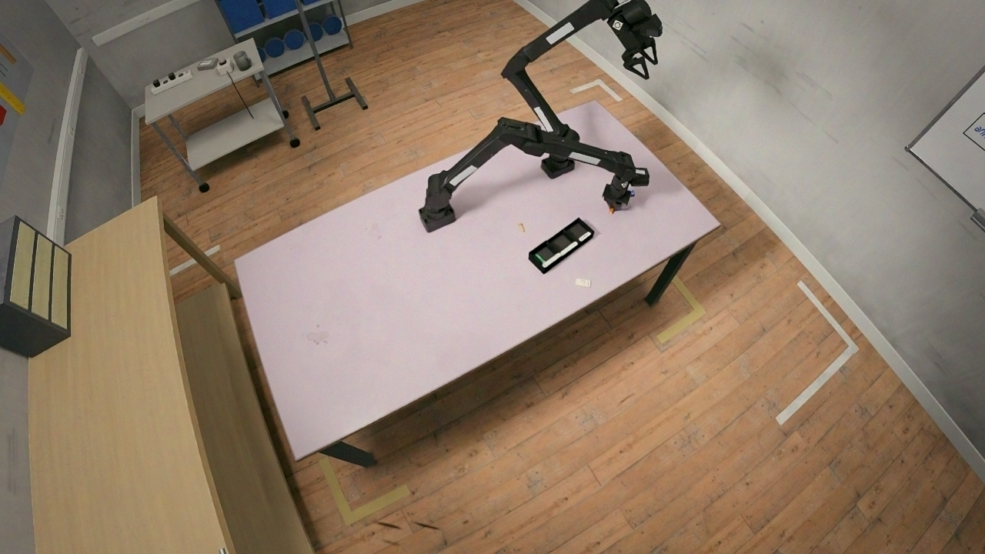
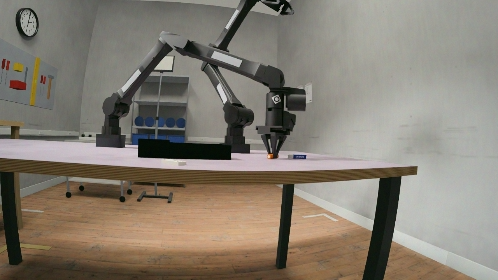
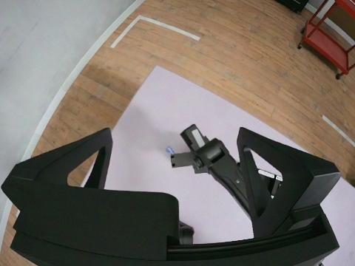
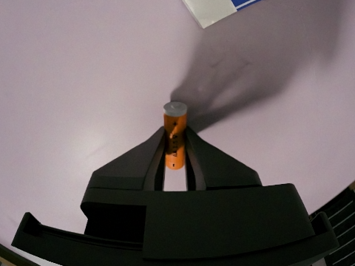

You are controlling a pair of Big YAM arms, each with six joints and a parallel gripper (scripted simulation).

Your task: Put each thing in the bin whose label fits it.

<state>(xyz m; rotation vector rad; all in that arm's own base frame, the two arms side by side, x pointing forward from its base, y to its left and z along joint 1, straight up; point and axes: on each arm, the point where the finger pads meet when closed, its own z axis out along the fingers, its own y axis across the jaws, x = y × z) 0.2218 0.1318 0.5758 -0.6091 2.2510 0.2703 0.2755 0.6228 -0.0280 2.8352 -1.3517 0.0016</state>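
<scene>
Right now my right hand is 9 cm to the right of the eraser and 4 cm past it. From my right hand the other things lie so: orange battery right at my right hand; then white die 29 cm to the right, 21 cm ahead; then brass bolt 36 cm to the right, 10 cm behind.
</scene>
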